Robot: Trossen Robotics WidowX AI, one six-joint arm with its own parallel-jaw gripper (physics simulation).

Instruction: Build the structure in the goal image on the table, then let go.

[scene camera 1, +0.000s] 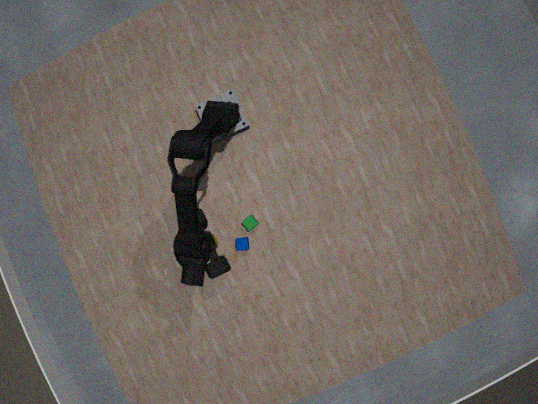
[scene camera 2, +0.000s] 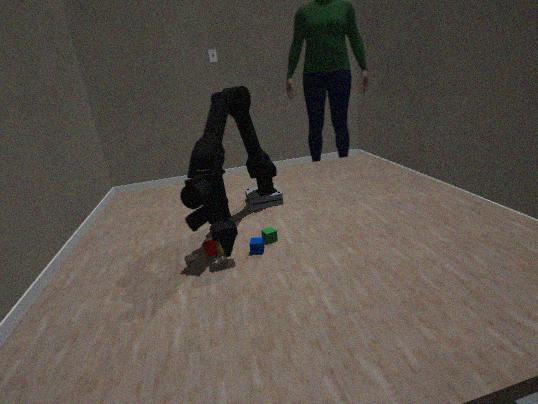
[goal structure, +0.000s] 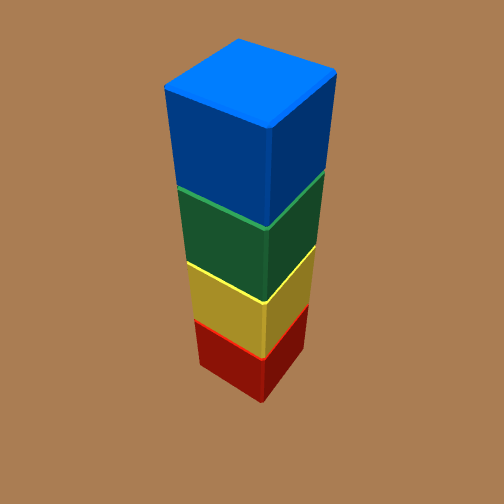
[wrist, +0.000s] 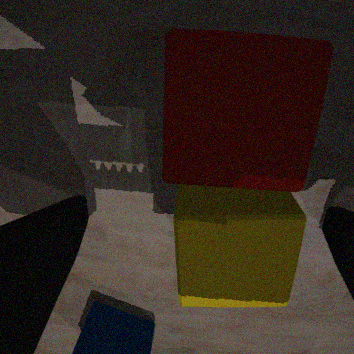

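A red cube and a yellow cube are close together at the gripper; whether they touch is unclear. The red cube is hidden by the arm in scene camera 1. A blue cube lies a little apart from them, on the side towards a green cube, which is near it. My gripper is open and low over the yellow cube, its dark fingers showing at both sides of the wrist view. The far finger is hidden in scene camera 2.
The arm's grey base plate stands behind the cubes on the wood-patterned surface. The arm's dark shadow falls around the gripper. A person in a green top stands by the back wall.
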